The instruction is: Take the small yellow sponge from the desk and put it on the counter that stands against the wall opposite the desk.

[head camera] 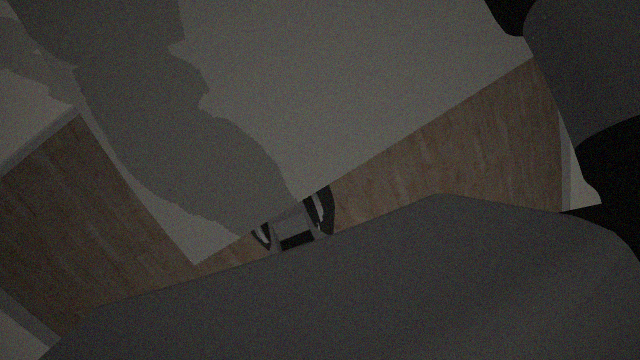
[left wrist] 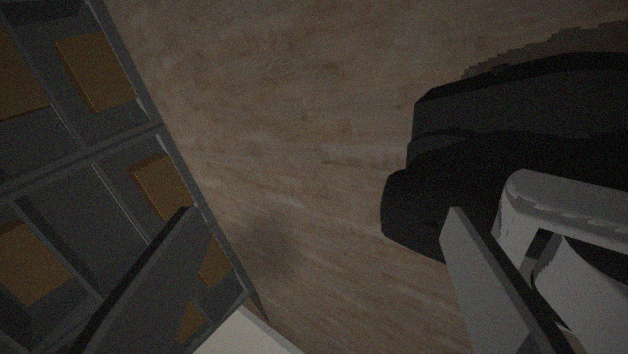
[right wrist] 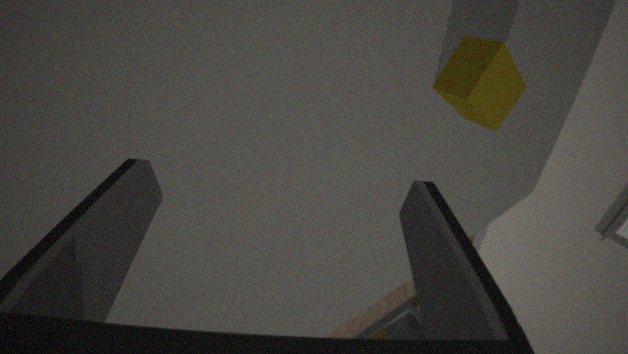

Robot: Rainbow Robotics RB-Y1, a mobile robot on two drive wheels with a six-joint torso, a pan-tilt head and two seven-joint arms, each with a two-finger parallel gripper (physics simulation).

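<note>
The small yellow sponge (right wrist: 492, 87) lies on the grey desk top (right wrist: 260, 100) at the upper right of the right wrist view, tilted in the picture. My right gripper (right wrist: 283, 188) is open and empty; the sponge lies beyond its picture-right fingertip, outside the gap and apart from it. In the head camera, a pale desk top (head camera: 360, 75) with a broad shadow shows, and the sponge does not show. My left gripper (left wrist: 320, 223) is open, with wood floor behind the gap between its fingers. I cannot tell which surface is the counter.
My right arm (head camera: 585, 65) covers the head camera's upper right corner. Another pale surface (head camera: 30, 110) lies at its left. In the left wrist view, a dark shelf unit (left wrist: 162, 132) with orange-brown boxes stands at left, and black and white robot-like parts (left wrist: 500, 115) at right.
</note>
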